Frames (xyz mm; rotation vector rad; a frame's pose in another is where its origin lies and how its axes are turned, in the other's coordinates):
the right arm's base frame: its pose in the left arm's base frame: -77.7 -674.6 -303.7 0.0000 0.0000 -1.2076
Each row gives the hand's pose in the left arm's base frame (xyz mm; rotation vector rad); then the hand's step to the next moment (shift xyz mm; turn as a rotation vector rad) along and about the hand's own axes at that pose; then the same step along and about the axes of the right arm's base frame.
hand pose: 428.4 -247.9 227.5 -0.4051 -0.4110 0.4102
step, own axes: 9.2 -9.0 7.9 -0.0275 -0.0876 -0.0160
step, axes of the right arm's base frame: 3.4 6.0 13.5 0.0886 -0.0227 0.0180
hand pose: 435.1 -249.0 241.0 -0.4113 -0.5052 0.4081
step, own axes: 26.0 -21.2 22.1 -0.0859 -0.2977 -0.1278
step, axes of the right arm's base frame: 4.8 13.8 37.4 0.3327 -0.0404 0.0056
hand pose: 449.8 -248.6 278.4 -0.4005 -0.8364 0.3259
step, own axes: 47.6 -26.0 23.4 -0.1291 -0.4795 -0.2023
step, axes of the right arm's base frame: 2.9 15.1 57.0 0.5325 -0.0606 0.0171
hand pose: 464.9 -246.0 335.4 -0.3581 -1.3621 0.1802
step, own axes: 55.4 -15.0 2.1 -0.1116 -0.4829 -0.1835
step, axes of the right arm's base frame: -1.5 9.2 56.7 0.5221 -0.0727 0.0375
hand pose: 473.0 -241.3 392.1 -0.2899 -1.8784 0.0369
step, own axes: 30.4 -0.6 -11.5 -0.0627 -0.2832 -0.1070
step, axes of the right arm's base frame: -3.7 3.3 32.1 0.3051 -0.0437 0.0243
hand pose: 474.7 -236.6 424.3 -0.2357 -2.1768 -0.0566
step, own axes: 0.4 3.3 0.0 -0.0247 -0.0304 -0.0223
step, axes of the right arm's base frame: -2.9 1.5 0.2 0.0432 0.0115 -0.0057
